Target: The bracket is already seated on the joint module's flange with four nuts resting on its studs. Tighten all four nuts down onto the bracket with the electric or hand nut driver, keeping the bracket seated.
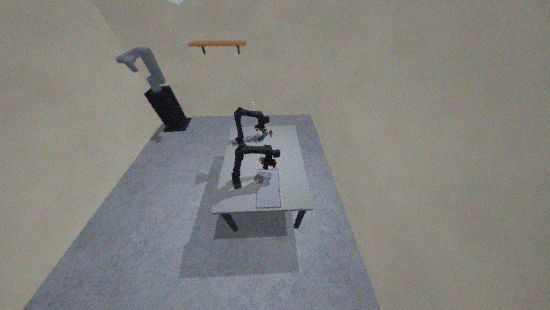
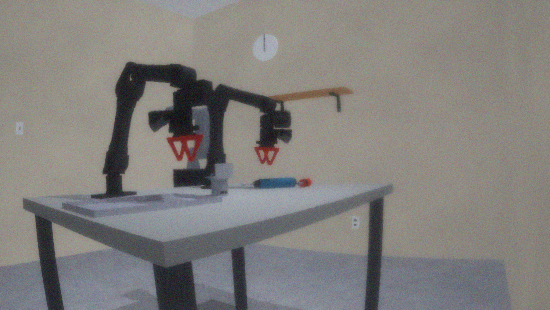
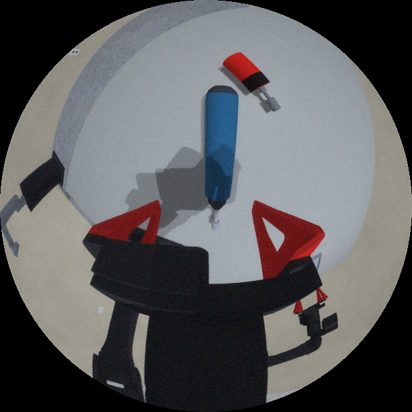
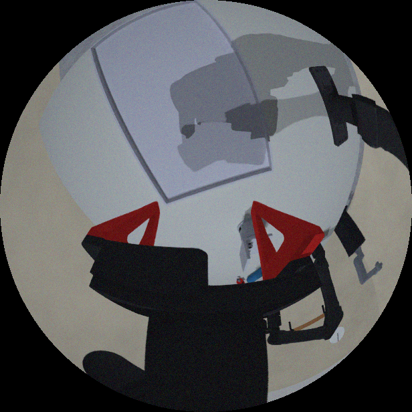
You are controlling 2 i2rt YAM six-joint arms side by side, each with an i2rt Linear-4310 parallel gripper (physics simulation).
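Where they show: left gripper, fingertip midpoint: (image 1: 260,132) (image 2: 266,164); right gripper, fingertip midpoint: (image 1: 269,166) (image 2: 185,160); left arm's base, link origin: (image 1: 240,142); right arm's base, link origin: (image 1: 236,180) (image 2: 114,196).
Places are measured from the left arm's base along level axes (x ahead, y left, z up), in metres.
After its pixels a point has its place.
Note:
A blue nut driver (image 1: 263,136) {x 0.285, y -0.082, z 0.031 m} (image 2: 276,183) {x 0.295, y -0.090, z 0.020 m} (image 3: 220,140) (image 4: 254,275) lies on the table. A smaller red-and-black driver (image 1: 270,133) {x 0.399, y -0.069, z 0.020 m} (image 2: 305,182) {x 0.416, y -0.082, z 0.020 m} (image 3: 241,65) (image 4: 240,280) lies near its handle's rear end. The grey joint module (image 2: 220,186) {x 0.131, y -0.418, z 0.033 m} (image 4: 246,231) stands on the table with the pale bracket (image 2: 224,170) {x 0.146, y -0.416, z 0.086 m} on it; the nuts are too small to make out. My left gripper (image 1: 261,130) {x 0.252, y -0.072, z 0.100 m} (image 2: 265,163) {x 0.252, y -0.072, z 0.100 m} (image 3: 206,205) is open and empty, above the blue driver's socket end. My right gripper (image 1: 268,163) {x 0.066, y -0.592, z 0.120 m} (image 2: 185,160) {x 0.066, y -0.592, z 0.120 m} (image 4: 205,206) is open and empty, above the table near the module.
A flat pale tray (image 1: 268,195) {x -0.072, y -0.804, z 0.004 m} (image 2: 95,211) {x -0.032, y -0.957, z 0.014 m} (image 4: 150,50) lies on the table (image 1: 295,195) {x 0.144, y -0.939, z 0.000 m} (image 2: 165,245) {x 0.206, y -1.121, z -0.006 m} beside the right arm. A grey arm on a black pedestal (image 1: 167,107) stands beyond the table. An orange shelf (image 1: 217,43) (image 2: 315,93) is on the wall.

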